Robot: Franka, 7 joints.
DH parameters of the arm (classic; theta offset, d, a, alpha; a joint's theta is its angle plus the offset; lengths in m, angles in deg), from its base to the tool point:
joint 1: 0 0.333 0 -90
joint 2: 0 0 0 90
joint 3: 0 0.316 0.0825 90
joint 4: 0 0 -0.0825 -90
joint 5: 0 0.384 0 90
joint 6: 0 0 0.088 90
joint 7: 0 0.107 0 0
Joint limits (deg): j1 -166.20..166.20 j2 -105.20..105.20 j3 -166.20..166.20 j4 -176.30..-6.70 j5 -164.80..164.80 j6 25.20..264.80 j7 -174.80..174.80
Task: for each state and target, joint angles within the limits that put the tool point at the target. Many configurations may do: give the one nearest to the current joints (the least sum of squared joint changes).
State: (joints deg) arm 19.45 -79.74 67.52 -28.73 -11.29 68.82 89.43
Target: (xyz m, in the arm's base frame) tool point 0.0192 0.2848 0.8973
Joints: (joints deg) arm -1.24 -39.48 42.12 -66.44 -15.05 55.10 89.43
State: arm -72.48 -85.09 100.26 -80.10 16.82 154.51 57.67
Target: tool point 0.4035 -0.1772 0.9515
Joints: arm -109.41 -35.75 49.82 -84.61 19.88 156.66 57.67
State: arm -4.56 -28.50 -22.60 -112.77 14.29 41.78 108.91
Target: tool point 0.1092 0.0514 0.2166
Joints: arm 11.01 9.55 -6.28 -166.97 18.98 62.07 108.91
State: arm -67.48 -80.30 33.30 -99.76 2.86 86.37 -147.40
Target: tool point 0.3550 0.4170 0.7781
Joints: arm -80.51 -80.16 47.11 -77.22 5.43 102.95 -147.40
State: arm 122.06 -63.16 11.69 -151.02 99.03 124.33 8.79
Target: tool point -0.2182 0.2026 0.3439
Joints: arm 119.78 -43.84 14.16 -173.50 97.89 126.20 8.79
